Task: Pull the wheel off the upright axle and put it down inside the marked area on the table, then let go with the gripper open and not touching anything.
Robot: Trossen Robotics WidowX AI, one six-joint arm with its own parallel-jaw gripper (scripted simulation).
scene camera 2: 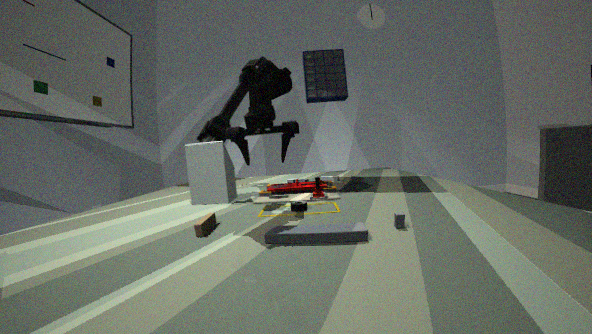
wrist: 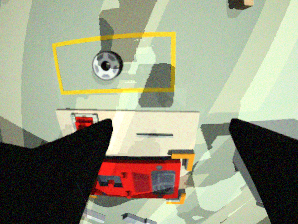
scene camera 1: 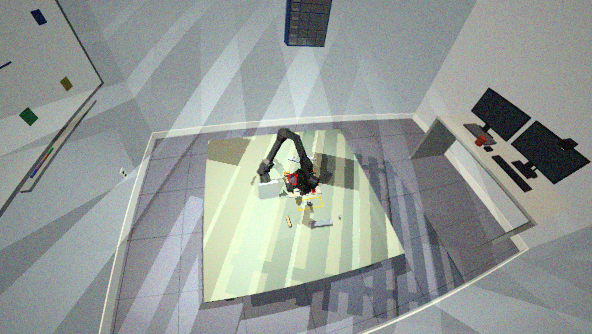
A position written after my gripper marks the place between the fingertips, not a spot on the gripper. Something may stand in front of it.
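Note:
I see my gripper [scene camera 2: 265,164], [wrist: 172,124], and it is open and holds nothing. There is a red fixture [wrist: 130,177] here too.

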